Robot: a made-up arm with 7 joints.
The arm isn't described. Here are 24 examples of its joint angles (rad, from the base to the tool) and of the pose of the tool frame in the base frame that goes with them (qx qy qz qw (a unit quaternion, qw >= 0); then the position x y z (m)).
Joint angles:
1: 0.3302 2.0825 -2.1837 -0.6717 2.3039 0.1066 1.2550
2: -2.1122 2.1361 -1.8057 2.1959 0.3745 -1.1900 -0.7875
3: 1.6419 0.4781 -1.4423 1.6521 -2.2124 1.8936 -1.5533
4: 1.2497 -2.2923 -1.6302 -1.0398 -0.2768 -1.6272 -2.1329
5: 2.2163 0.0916 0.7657 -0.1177 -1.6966 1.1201 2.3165
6: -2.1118 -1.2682 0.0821 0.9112 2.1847 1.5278 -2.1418
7: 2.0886 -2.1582 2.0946 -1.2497 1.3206 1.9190 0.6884
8: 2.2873 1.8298 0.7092 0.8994 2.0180 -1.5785 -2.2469
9: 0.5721 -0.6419 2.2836 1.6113 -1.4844 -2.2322 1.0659
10: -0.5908 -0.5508 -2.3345 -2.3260 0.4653 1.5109 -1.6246
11: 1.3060 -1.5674 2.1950 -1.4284 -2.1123 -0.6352 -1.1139
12: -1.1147 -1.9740 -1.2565 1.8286 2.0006 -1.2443 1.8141
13: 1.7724 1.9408 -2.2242 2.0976 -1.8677 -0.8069 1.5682
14: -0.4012 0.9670 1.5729 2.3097 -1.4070 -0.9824 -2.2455
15: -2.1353 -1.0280 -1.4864 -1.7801 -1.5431 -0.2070 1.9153
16: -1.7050 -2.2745 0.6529 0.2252 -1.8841 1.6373 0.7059
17: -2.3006 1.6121 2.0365 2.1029 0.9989 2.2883 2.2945
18: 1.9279 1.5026 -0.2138 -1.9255 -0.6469 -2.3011 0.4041
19: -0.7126 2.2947 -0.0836 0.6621 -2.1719 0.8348 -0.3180
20: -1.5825 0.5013 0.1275 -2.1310 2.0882 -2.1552 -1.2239
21: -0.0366 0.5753 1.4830 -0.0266 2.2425 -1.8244 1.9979
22: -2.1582 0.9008 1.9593 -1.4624 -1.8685 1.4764 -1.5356
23: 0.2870 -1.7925 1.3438 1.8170 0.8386 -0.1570 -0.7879
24: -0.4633 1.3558 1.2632 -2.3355 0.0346 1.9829 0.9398
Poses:
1: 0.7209 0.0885 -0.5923 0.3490 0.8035 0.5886 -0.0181
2: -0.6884 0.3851 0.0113 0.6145 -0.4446 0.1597 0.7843
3: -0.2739 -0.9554 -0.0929 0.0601 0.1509 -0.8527 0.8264
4: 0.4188 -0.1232 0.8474 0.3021 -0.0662 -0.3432 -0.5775
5: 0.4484 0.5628 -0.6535 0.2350 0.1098 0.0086 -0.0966
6: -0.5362 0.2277 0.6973 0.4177 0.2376 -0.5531 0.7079
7: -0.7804 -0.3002 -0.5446 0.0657 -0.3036 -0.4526 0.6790
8: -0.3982 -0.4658 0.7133 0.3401 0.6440 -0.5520 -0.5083
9: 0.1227 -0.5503 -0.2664 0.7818 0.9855 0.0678 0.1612
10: -0.1833 -0.1908 -0.3532 0.8974 -0.3020 -0.0975 -0.9387
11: 0.5589 -0.0655 0.7651 0.3129 0.3805 0.0790 -0.4777
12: 0.6496 -0.3477 0.0351 0.6752 0.6490 0.3807 0.2395
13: 0.4742 0.3291 -0.4177 0.7018 -0.1157 -0.0378 -0.1567
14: 0.3314 0.6766 0.6573 0.0179 0.3087 0.1430 -0.0272
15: 0.9196 0.3528 0.0816 0.1523 -0.0495 0.6602 0.6010
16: -0.2465 -0.3039 0.8817 0.2635 0.1685 0.5431 0.0085
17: -0.7563 0.5654 -0.2988 0.1381 -1.3558 -0.2538 0.3998
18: 0.5414 0.7977 0.2584 0.0609 -0.6765 -0.3395 -0.0499
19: 0.3315 0.5038 -0.7431 0.2900 -0.0048 0.9372 -0.0238
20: 0.7039 0.6656 0.1101 0.2221 -0.6336 0.3392 0.1478
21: 0.5997 -0.3401 0.4760 0.5460 0.4169 0.9564 0.1695
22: -0.4503 -0.0587 0.5433 0.7061 -0.2862 -0.8785 -0.2051
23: -0.7394 0.4763 0.0597 0.4721 -0.0197 0.3403 1.2149
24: 0.0824 0.5903 0.1956 0.7788 -0.5683 0.4672 -0.8531
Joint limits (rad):
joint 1: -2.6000..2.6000
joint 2: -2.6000..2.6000
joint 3: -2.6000..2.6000
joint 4: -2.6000..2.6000
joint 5: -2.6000..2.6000
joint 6: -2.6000..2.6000
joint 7: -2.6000..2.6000
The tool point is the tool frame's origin. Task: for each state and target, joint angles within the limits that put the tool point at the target. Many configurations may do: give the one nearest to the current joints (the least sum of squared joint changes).
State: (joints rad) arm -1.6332 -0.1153 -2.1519 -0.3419 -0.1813 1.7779 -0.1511
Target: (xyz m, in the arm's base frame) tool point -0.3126 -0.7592 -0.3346
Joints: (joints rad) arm -2.4577 0.1845 -1.9637 -0.6392 -0.2722 1.7028 -0.2667
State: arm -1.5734 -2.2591 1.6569 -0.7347 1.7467 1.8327 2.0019
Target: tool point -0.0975 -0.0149 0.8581
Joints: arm -1.6209 -2.5074 2.0274 -0.8920 1.5080 1.3005 2.1236
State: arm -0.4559 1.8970 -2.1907 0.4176 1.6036 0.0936 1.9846
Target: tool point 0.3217 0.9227 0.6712
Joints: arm -0.5488 1.8093 -2.2273 0.4178 1.5388 0.0713 1.9897
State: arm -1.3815 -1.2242 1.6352 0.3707 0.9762 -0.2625 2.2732
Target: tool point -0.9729 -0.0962 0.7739
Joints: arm -1.8160 -1.5911 1.9842 0.3298 1.3189 -0.4492 2.3070
